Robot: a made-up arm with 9 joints. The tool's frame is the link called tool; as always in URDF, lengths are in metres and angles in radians.
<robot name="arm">
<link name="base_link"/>
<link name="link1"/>
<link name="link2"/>
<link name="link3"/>
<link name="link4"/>
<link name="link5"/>
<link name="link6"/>
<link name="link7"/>
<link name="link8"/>
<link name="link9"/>
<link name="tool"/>
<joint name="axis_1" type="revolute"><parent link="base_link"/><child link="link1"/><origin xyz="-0.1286 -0.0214 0.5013" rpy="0 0 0"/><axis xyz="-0.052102 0.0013 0.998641"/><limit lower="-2.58" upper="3.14" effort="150" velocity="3"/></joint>
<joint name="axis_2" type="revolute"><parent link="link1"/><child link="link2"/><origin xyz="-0.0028 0.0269 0.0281" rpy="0 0 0"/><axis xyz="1 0 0"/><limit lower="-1.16" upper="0.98" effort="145" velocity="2.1"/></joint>
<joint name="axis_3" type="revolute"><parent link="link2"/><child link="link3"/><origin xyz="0.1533 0.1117 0.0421" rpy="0 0 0"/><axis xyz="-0.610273 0.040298 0.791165"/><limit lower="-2.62" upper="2.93" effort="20" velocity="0.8"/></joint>
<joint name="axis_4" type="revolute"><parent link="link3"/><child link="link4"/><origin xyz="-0.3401 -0.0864 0.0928" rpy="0 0 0"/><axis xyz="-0.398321 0.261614 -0.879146"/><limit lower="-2.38" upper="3.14" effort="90" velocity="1.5"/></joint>
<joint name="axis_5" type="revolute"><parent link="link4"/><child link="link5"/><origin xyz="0.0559 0.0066 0.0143" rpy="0 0 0"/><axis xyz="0 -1 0"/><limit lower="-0.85" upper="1.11" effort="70" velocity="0.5"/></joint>
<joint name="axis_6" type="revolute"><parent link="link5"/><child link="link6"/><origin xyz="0.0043 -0.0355 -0.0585" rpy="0 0 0"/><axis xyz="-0.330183 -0.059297 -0.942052"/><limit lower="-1.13" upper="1.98" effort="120" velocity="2.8"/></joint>
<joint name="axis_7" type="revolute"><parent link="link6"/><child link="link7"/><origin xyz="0.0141 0.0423 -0.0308" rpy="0 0 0"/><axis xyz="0 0 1"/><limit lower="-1.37" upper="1.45" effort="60" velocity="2.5"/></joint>
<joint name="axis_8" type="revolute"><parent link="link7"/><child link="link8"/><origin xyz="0.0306 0.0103 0.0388" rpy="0 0 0"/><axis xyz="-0.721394 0.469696 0.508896"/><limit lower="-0.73" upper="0.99" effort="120" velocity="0.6"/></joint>
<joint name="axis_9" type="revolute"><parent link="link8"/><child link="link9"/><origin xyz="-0.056 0.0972 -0.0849" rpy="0 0 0"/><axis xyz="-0.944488 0.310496 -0.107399"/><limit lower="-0.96" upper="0.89" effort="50" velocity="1.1"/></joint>
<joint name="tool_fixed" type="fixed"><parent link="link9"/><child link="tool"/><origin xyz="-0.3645 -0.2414 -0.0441" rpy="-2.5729 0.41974 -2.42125"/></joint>
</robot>
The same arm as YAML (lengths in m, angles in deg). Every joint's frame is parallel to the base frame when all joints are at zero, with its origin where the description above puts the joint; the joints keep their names.
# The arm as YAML. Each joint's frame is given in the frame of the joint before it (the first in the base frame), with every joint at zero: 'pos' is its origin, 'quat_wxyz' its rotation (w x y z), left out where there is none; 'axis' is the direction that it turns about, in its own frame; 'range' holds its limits. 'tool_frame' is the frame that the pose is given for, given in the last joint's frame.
length_unit: m
angle_unit: deg
joints:
  - joint: axis_1
    pos: [-0.1286, -0.0214, 0.5013]
    axis: [-0.052102, 0.0013, 0.998641]
    range: [-147.82, 179.91]
  - joint: axis_2
    pos: [-0.0028, 0.0269, 0.0281]
    axis: [1.0, 0.0, 0.0]
    range: [-66.46, 56.15]
  - joint: axis_3
    pos: [0.1533, 0.1117, 0.0421]
    axis: [-0.610273, 0.040298, 0.791165]
    range: [-150.11, 167.88]
  - joint: axis_4
    pos: [-0.3401, -0.0864, 0.0928]
    axis: [-0.398321, 0.261614, -0.879146]
    range: [-136.36, 179.91]
  - joint: axis_5
    pos: [0.0559, 0.0066, 0.0143]
    axis: [0.0, -1.0, 0.0]
    range: [-48.7, 63.6]
  - joint: axis_6
    pos: [0.0043, -0.0355, -0.0585]
    axis: [-0.330183, -0.059297, -0.942052]
    range: [-64.74, 113.45]
  - joint: axis_7
    pos: [0.0141, 0.0423, -0.0308]
    axis: [0.0, 0.0, 1.0]
    range: [-78.5, 83.08]
  - joint: axis_8
    pos: [0.0306, 0.0103, 0.0388]
    axis: [-0.721394, 0.469696, 0.508896]
    range: [-41.83, 56.72]
  - joint: axis_9
    pos: [-0.056, 0.0972, -0.0849]
    axis: [-0.944488, 0.310496, -0.107399]
    range: [-55.0, 50.99]
tool_frame:
  pos: [-0.3645, -0.2414, -0.0441]
  quat_wxyz: [0.283836, -0.276166, 0.899146, -0.186294]

